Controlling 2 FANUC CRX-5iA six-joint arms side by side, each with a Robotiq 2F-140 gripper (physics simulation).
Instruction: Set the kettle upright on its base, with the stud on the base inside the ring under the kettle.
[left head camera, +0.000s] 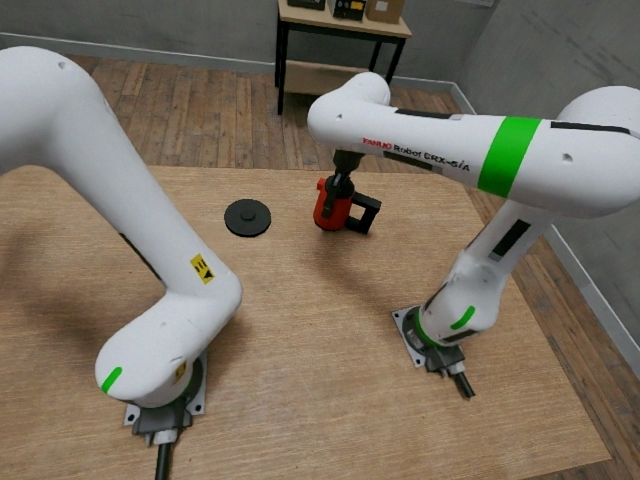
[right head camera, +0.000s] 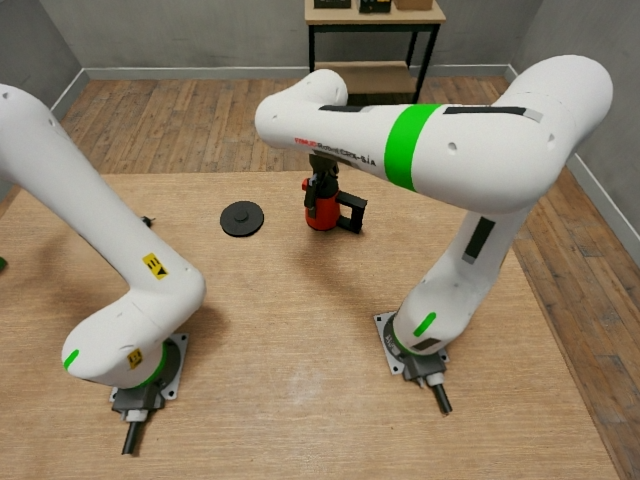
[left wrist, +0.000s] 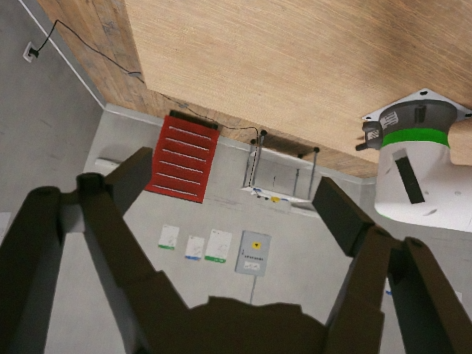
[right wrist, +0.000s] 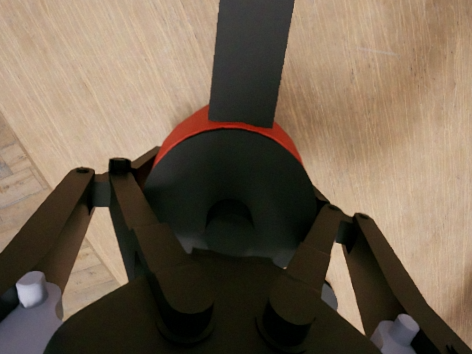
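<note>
The red kettle (left head camera: 341, 210) (right head camera: 327, 212) (right wrist: 187, 131) stands upright on the table, its black handle to the right in the head views. Its underside and ring are hidden. My right gripper (left head camera: 334, 202) (right head camera: 321, 202) (right wrist: 227, 172) points down over the lid and is shut on the kettle body, one finger on each side. The round black base (left head camera: 248, 228) (right head camera: 241, 228) lies flat to the left of the kettle, apart from it, with its stud (left head camera: 248, 212) (right head camera: 240, 213) facing up. My left gripper (left wrist: 237, 177) is open and empty, away from both.
My left arm (left head camera: 149, 217) (right head camera: 111, 217) stands left of the base. A small dark thing (right head camera: 147, 221) shows partly behind it. The table's far edge (left head camera: 289, 169) runs behind kettle and base. A workbench (left head camera: 341, 23) (right head camera: 372, 15) with boxes stands beyond. The left wrist view shows a red cabinet (left wrist: 184, 160).
</note>
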